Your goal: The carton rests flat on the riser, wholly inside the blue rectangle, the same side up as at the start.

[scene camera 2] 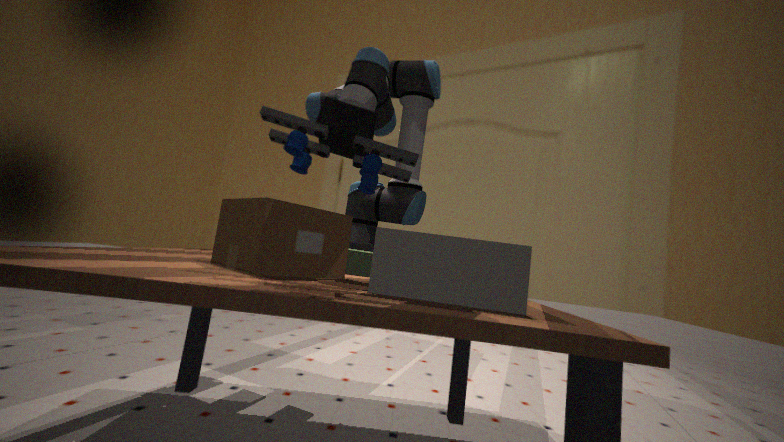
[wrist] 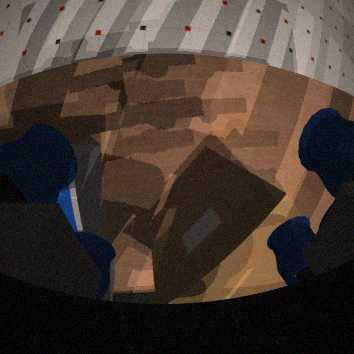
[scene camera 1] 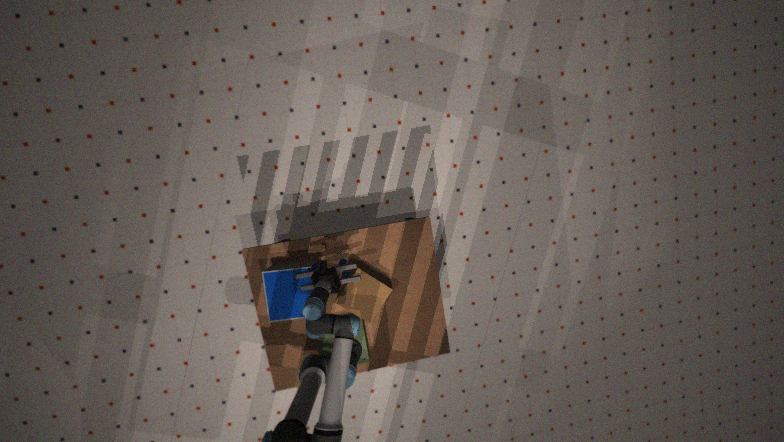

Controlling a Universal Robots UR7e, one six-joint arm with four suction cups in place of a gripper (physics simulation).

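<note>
The brown carton (scene camera 1: pixel 368 296) (scene camera 2: pixel 274 241) (wrist: pixel 235 195) rests flat on the table, turned at an angle to the riser, with a pale label on one side. The grey riser (scene camera 2: pixel 450 269) (wrist: pixel 90 185) stands apart from it, to the left in scene camera 1. The riser's top carries the blue rectangle (scene camera 1: pixel 280 299) (wrist: pixel 66 202) with a pale border, partly hidden by my gripper. My gripper (scene camera 1: pixel 329 277) (scene camera 2: pixel 334 163) (wrist: pixel 192 205) is open, its blue suction cups holding nothing. It hangs tilted above and between carton and riser, clear of both. The arm covers part of the carton in scene camera 1.
The wooden table (scene camera 1: pixel 414 307) (scene camera 2: pixel 164 282) (wrist: pixel 285 100) bears the carton and riser. A green block (scene camera 1: pixel 364 343) (scene camera 2: pixel 359 262) is at the arm's base, behind the carton and riser in scene camera 2. Striped shadows cross the table and floor.
</note>
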